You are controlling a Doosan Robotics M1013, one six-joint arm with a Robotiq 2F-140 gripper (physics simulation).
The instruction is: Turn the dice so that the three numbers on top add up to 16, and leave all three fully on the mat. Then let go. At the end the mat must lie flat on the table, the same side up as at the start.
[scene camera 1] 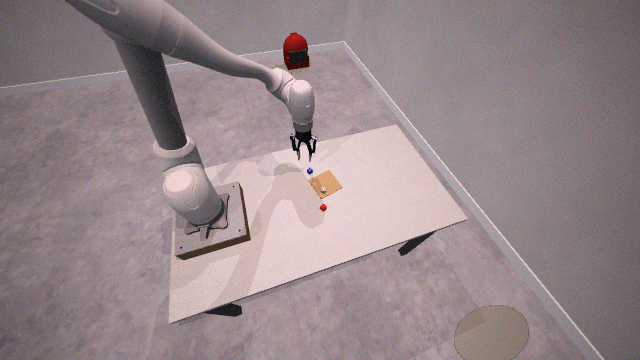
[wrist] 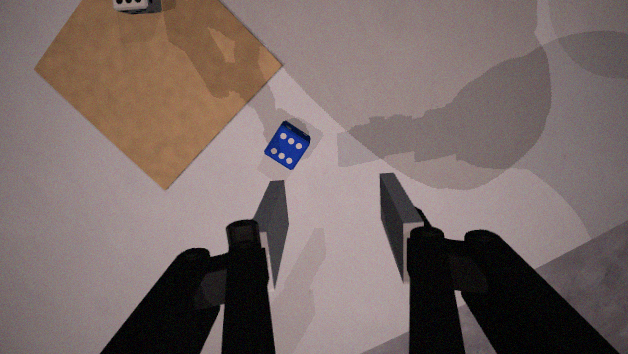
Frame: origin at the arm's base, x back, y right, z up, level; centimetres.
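Where they show: gripper, between the fingertips: point(scene camera 1: 304, 159) point(wrist: 333, 199); arm's base, origin of its link: point(scene camera 1: 208, 213).
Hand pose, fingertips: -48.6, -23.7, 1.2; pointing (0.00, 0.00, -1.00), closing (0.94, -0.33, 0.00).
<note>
Each offset is from my fingertips to the top centre of the thing, as dx, dy, dz. Level surfaces: height alone.
A blue die {-2.4, +2.6, -6.5} point(scene camera 1: 310, 171) point(wrist: 287, 146) lies on the table beside the mat, with six pips on top. A white die {-7.5, +16.7, -6.1} point(scene camera 1: 323, 190) point(wrist: 131, 5) stands on the tan mat {-9.4, +12.1, -8.6} point(scene camera 1: 331, 181) point(wrist: 150, 115), near one corner; part of it shows at the top edge of the wrist view, where its top is cut off. A red die {-5.5, +26.9, -6.5} point(scene camera 1: 323, 207) lies on the table off the mat; its top number is too small to read in the scene view. The mat lies flat. My gripper point(scene camera 1: 304, 159) point(wrist: 333, 199) is open and empty, above the table close to the blue die.
The white table {dz -9.0} point(scene camera 1: 390, 200) point(wrist: 60, 240) bears the arm's base plate point(scene camera 1: 212, 242) at its left end. The table's back edge is near the gripper. A red object point(scene camera 1: 295, 50) stands on the floor by the far wall, and a round disc point(scene camera 1: 492, 332) lies at the lower right.
</note>
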